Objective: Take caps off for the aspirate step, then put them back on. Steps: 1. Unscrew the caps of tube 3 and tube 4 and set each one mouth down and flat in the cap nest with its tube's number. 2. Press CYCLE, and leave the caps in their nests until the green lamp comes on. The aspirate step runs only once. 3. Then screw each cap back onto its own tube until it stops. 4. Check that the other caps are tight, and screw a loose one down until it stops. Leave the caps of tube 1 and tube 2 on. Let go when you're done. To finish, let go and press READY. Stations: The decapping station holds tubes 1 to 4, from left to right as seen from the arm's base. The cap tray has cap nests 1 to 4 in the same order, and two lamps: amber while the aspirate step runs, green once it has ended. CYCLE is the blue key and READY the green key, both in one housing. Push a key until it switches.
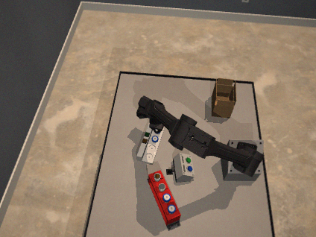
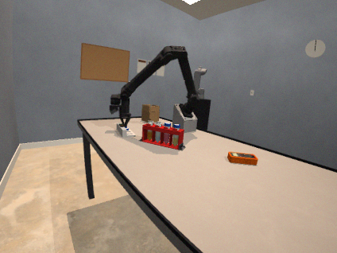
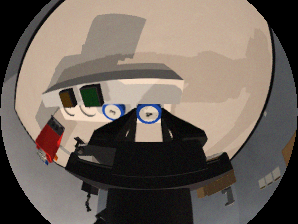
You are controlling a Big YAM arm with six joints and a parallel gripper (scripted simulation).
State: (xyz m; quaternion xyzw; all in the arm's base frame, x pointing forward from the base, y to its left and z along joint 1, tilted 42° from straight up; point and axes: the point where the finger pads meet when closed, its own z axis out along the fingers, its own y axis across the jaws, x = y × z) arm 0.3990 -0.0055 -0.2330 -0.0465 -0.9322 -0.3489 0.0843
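Now: the green key 170 mm behind my hand, 170 mm to the left of it and 40 mm above it. From my hand the other things lie so: key housing 160 mm behind, 200 mm to the left, 20 mm above; then blue tube cap 10 mm below; then blue key 180 mm behind, 220 mm to the left, 40 mm above.
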